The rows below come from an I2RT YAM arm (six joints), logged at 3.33 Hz.
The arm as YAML. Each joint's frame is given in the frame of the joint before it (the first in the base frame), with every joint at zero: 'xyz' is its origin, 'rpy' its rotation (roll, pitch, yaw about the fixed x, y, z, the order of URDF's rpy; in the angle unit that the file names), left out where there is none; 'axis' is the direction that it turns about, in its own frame. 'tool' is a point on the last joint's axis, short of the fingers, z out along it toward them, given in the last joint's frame.
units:
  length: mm
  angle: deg
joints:
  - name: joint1
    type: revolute
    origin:
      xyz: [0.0, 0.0, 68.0]
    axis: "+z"
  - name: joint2
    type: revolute
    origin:
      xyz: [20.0, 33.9, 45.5]
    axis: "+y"
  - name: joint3
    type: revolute
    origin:
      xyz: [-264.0, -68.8, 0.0]
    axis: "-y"
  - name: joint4
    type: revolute
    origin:
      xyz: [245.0, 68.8, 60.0]
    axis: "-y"
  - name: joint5
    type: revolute
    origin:
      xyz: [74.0, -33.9, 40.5]
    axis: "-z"
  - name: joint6
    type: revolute
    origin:
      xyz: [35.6, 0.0, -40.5]
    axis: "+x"
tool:
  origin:
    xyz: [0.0, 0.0, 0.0]
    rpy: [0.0, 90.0, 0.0]
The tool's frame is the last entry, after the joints.
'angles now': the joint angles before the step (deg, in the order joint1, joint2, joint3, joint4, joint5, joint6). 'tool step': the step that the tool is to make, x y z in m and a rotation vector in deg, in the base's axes. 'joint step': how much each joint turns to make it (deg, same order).
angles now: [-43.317, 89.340, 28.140, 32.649, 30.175, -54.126]
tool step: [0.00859, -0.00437, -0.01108, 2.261, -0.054, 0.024]
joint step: [0.492, 4.071, 1.799, -0.211, -0.433, 1.960]
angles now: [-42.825, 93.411, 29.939, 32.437, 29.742, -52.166]
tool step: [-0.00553, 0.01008, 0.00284, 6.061, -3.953, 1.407]
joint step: [0.190, -4.016, -0.862, -7.112, -4.913, 5.984]
